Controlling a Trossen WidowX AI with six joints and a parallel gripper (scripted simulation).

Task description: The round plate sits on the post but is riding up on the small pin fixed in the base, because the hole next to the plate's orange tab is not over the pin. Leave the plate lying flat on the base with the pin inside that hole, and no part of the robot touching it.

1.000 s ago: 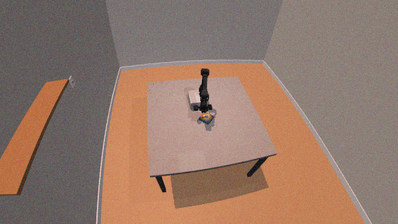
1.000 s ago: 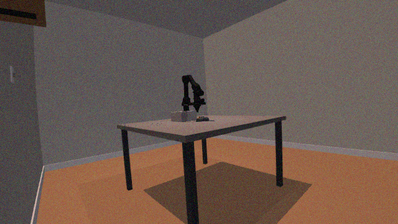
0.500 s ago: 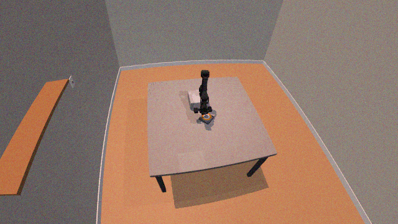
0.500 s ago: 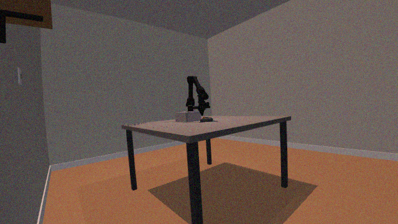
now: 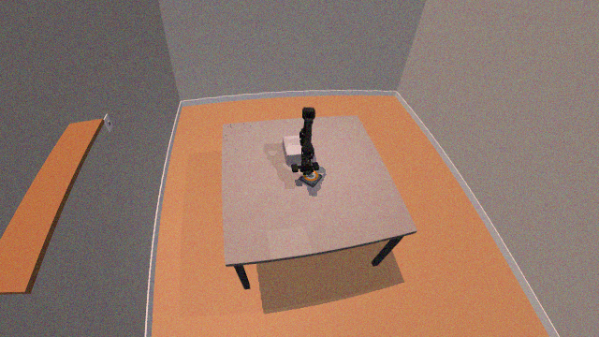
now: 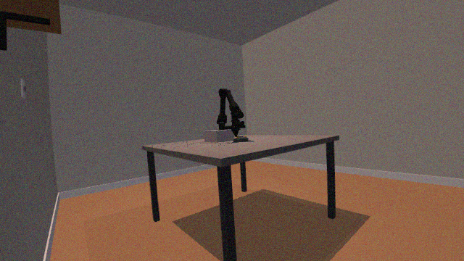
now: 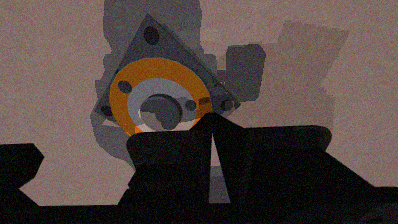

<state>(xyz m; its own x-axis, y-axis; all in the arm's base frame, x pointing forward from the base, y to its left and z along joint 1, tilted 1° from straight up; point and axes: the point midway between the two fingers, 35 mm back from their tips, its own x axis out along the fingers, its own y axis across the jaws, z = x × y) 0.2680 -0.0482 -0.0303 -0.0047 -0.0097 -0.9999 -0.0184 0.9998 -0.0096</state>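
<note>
Right now my gripper tip is 5 cm to the right of the base and 2 cm above it.
</note>
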